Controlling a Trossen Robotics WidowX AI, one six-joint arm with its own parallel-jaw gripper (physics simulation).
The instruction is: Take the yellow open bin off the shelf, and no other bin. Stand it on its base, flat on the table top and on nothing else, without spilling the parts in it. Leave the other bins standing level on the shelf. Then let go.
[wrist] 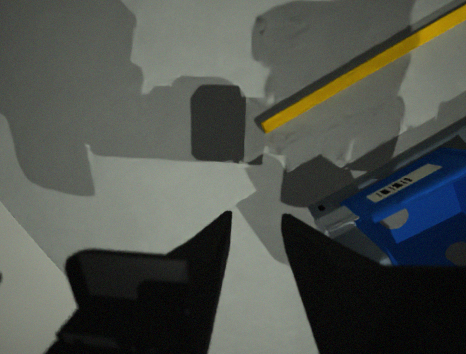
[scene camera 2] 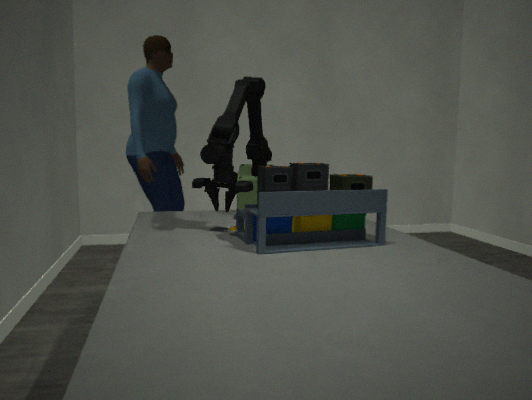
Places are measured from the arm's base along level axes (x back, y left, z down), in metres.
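Pixels of known places: gripper, fingertip midpoint: [wrist: 256, 219] [scene camera 2: 222, 211].
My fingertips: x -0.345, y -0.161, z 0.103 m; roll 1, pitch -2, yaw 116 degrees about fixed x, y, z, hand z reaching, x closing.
Note:
Ahead of a thing's pixels: the offset from my fingertips to its middle. "spot": to the spot under its first point. Level surfaces: height alone.
The yellow open bin @[dy +0.259, dx -0.079, dz +0.026 m] [scene camera 2: 312, 223] sits in the shelf [scene camera 2: 322, 201] [wrist: 336, 219], between a blue bin @[dy +0.133, dx -0.106, dz +0.026 m] [scene camera 2: 278, 224] [wrist: 425, 220] and a green bin @[dy +0.363, dx -0.076, dz +0.026 m] [scene camera 2: 348, 221]. Its back shows under the shelf's top; the parts in it are hidden. The yellow bin does not show in the wrist view. My gripper [scene camera 2: 222, 209] [wrist: 256, 219] points down above the table, left of the shelf in the scene view. Its fingers stand a small way apart with nothing between them. In the wrist view the blue bin's labelled front is right of the fingertips.
Two grey cases @[spot: dy +0.134, dx -0.223, dz -0.124 m] [scene camera 2: 275, 178] @[dy +0.231, dx -0.194, dz -0.099 m] [scene camera 2: 310, 176] and a dark green case @[dy +0.369, dx -0.148, dz -0.080 m] [scene camera 2: 351, 181] stand on the shelf's top. A light green object [scene camera 2: 247, 187] is behind its left end. A yellow strip @[dy +0.215, dx +0.069, dz +0.064 m] [scene camera 2: 233, 228] [wrist: 350, 82] lies on the table @[dz +0.069 m] [scene camera 2: 300, 310]. A person [scene camera 2: 152, 115] stands behind the table.

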